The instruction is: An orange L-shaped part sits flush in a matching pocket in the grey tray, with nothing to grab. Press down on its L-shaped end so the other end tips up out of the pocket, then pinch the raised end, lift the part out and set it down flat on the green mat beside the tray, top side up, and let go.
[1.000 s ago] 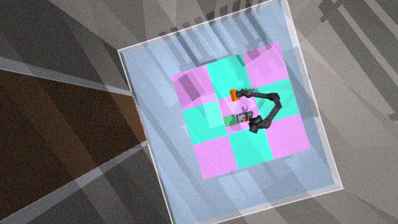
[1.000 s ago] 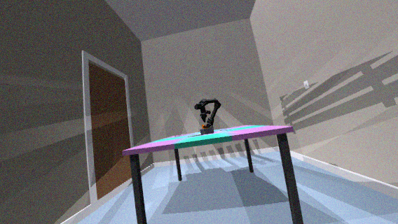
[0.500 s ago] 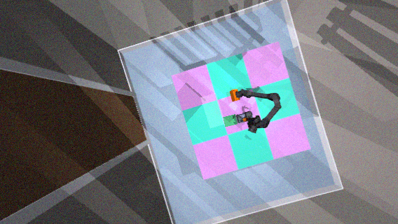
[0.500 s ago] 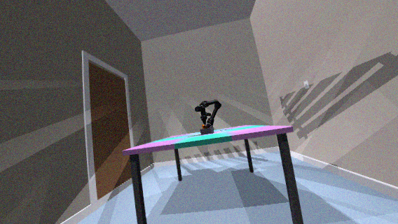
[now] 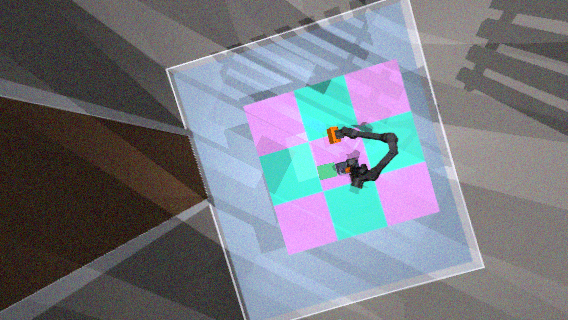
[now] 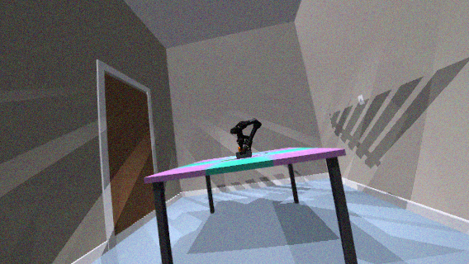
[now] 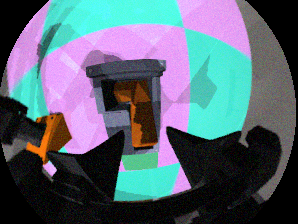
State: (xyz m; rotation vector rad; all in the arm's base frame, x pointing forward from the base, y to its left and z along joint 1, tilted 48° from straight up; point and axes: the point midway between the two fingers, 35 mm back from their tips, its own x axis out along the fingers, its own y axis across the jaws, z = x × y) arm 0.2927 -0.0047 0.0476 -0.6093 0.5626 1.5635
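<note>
Right now the orange L-shaped part is 40 mm below my gripper tip, 30 mm to the left of it and 20 mm behind it. Round my gripper tip: green mat: 150 mm to the right, 100 mm below, 10 mm behind.
</note>
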